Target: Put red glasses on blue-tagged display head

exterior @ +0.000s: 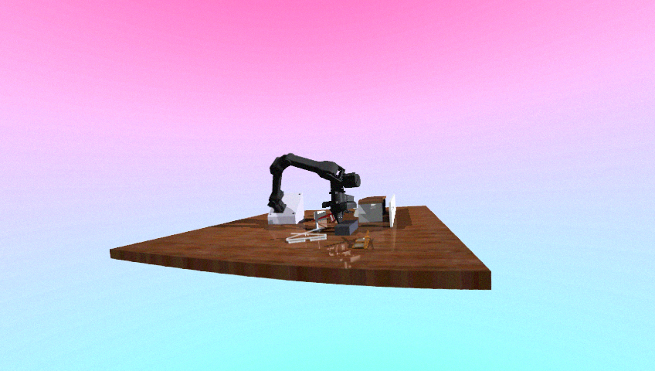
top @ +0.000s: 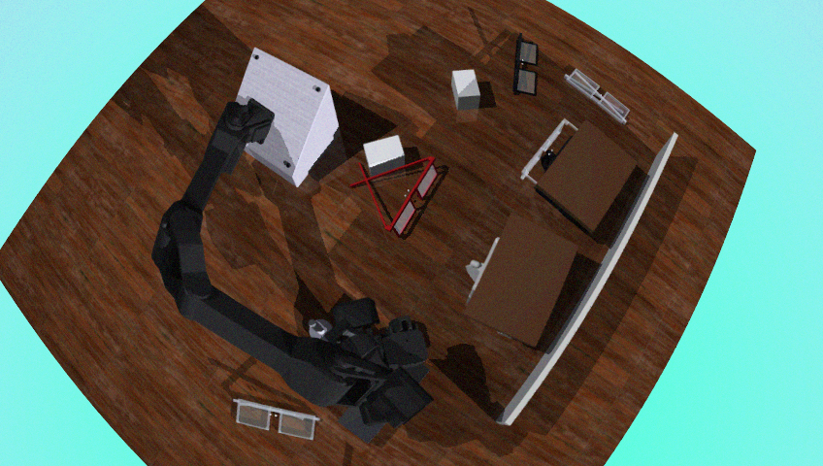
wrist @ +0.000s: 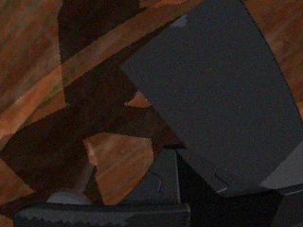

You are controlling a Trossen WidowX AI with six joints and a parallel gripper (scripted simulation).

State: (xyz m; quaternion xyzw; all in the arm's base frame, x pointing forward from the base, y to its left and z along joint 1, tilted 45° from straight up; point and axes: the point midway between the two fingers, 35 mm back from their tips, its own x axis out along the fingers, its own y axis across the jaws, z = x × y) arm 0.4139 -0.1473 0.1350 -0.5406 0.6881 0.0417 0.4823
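The dark grey box lies 4 cm ahead of my gripper tip, 3 cm to the right of it and 1 cm below it. The rest, counted from my gripper tip: small white stand: 11 cm behind; then white panel: 21 cm ahead, 34 cm to the left, 3 cm above.
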